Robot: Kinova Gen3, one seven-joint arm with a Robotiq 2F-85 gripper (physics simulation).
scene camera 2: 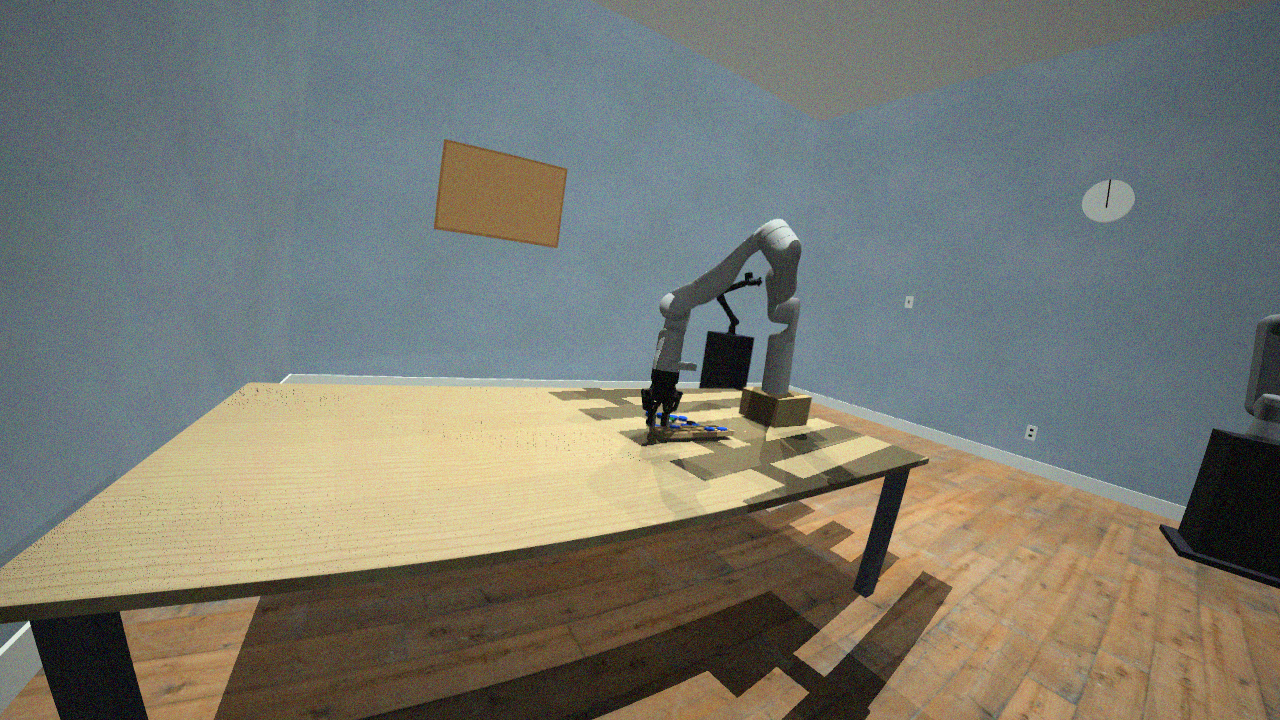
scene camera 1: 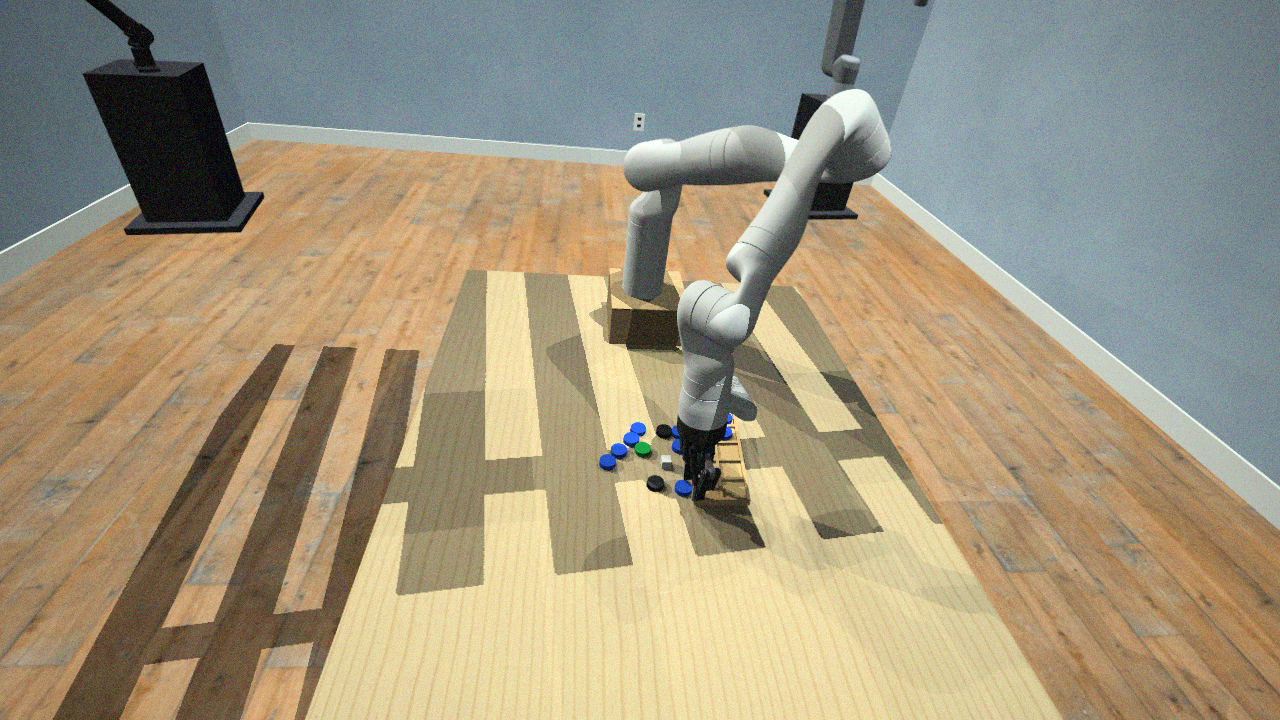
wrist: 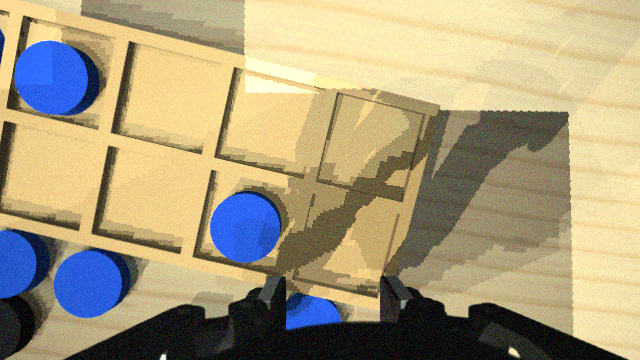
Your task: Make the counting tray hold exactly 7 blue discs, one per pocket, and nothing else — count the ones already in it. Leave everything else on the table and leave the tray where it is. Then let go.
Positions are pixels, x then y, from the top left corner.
Labels:
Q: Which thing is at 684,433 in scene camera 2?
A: A wooden counting tray.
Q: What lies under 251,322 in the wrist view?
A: The gripper.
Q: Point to a blue disc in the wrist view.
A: At 245,227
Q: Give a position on a wooden counting tray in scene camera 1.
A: At 732,488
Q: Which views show the gripper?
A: Scene camera 2, scene camera 1 and the wrist view: all of them.

